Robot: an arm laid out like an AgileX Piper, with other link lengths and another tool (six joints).
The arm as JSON. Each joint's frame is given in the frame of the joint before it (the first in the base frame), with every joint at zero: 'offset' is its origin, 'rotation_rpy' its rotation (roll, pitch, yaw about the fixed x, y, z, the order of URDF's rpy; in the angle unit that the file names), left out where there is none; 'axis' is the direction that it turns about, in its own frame. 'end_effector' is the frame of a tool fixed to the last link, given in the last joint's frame.
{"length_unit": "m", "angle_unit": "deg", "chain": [
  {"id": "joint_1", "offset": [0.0, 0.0, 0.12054], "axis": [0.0, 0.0, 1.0]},
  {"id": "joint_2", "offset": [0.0, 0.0, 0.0], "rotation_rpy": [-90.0, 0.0, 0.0], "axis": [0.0, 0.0, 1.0]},
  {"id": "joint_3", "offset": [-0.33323, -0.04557, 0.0], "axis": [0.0, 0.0, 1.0]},
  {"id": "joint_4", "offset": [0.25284, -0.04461, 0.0], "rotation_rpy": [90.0, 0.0, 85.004], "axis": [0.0, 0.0, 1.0]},
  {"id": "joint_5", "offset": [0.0, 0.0, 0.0], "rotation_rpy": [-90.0, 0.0, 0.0], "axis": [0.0, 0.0, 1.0]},
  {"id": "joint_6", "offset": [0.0, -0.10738, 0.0], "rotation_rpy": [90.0, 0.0, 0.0], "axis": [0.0, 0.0, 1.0]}
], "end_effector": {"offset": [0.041, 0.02, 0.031], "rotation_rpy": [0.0, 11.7, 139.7]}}
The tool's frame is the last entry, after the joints.
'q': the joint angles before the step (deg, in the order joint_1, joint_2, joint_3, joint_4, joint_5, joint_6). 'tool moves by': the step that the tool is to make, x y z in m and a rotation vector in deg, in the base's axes. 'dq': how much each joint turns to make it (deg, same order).
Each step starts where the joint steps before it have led.
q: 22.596 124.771 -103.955 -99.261 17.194 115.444
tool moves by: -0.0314 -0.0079 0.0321 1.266 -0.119 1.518
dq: 0.007 -7.364 6.500 0.652 -1.775 0.031
